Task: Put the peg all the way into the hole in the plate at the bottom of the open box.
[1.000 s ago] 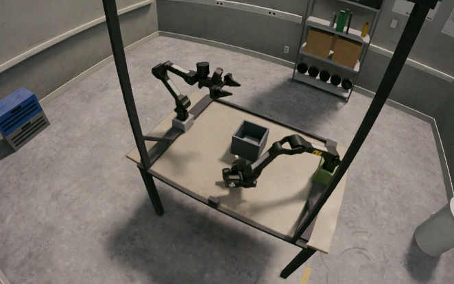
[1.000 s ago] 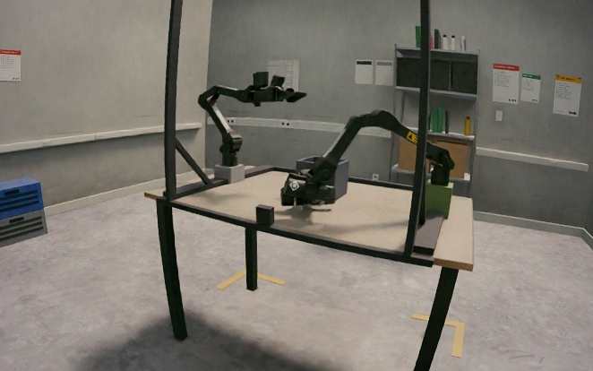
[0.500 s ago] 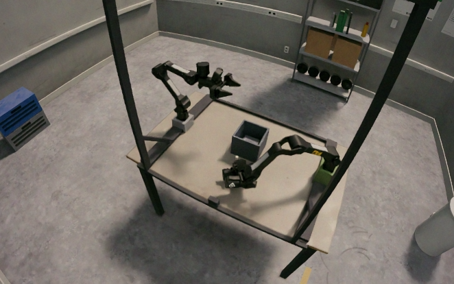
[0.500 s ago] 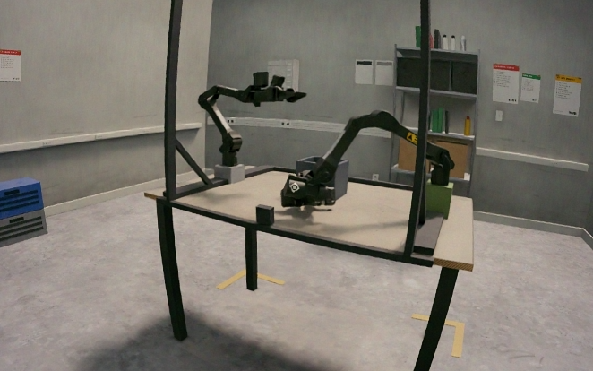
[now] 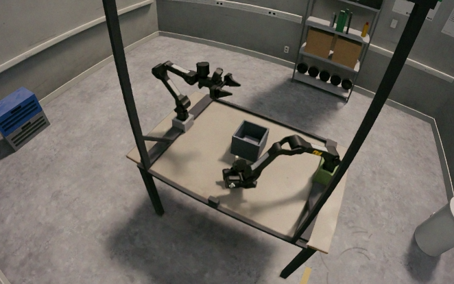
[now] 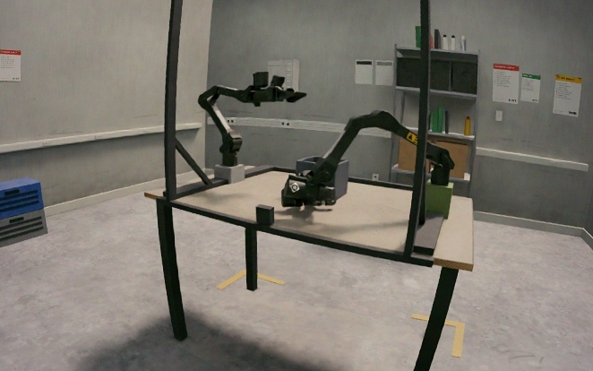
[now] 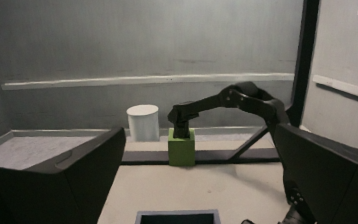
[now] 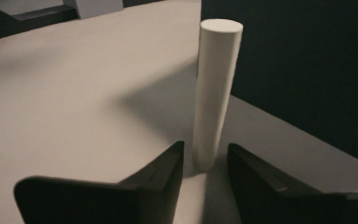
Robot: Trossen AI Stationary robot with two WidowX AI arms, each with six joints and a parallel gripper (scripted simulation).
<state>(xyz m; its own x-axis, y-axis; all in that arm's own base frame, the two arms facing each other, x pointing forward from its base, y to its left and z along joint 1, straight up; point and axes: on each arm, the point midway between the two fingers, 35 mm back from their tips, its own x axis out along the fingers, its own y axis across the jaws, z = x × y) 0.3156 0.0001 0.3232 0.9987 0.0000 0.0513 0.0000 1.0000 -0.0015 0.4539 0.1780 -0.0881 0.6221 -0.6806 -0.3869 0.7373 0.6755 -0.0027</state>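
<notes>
Now: right hand 2 cm short of the peg, 2 cm to the right of it and 2 cm below it.
</notes>
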